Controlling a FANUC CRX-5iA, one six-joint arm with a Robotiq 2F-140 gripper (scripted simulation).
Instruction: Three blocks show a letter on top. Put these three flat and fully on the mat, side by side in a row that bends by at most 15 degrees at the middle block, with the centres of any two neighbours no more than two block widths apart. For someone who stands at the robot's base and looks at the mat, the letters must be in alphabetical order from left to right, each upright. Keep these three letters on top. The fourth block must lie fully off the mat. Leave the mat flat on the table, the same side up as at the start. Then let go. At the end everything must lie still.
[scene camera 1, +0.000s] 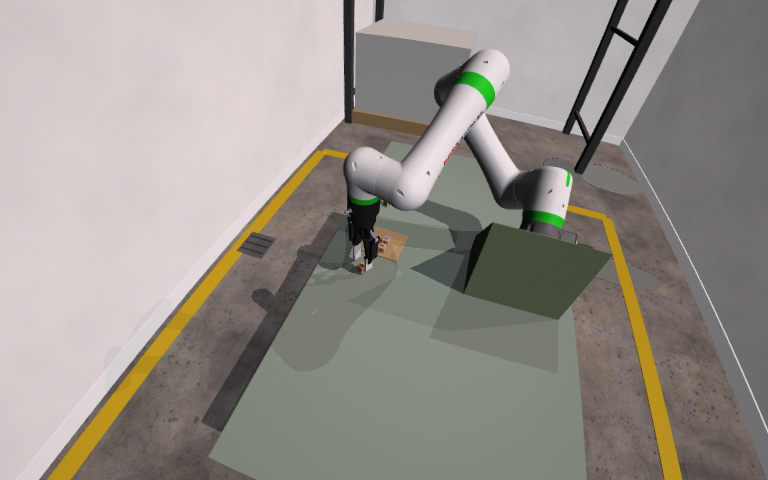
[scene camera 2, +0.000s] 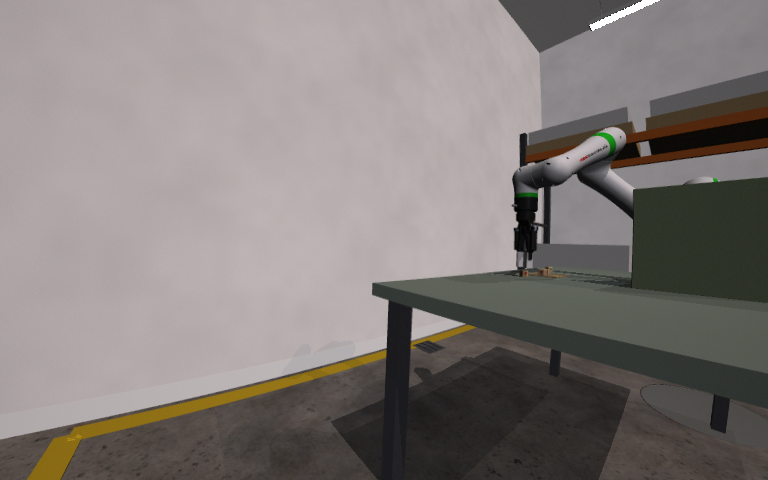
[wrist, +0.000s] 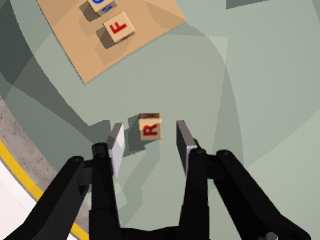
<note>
In view: my gripper (scene camera 1: 362, 263).
My gripper is seen too in scene camera 2 (scene camera 2: 524, 267) and in the wrist view (wrist: 150, 133).
</note>
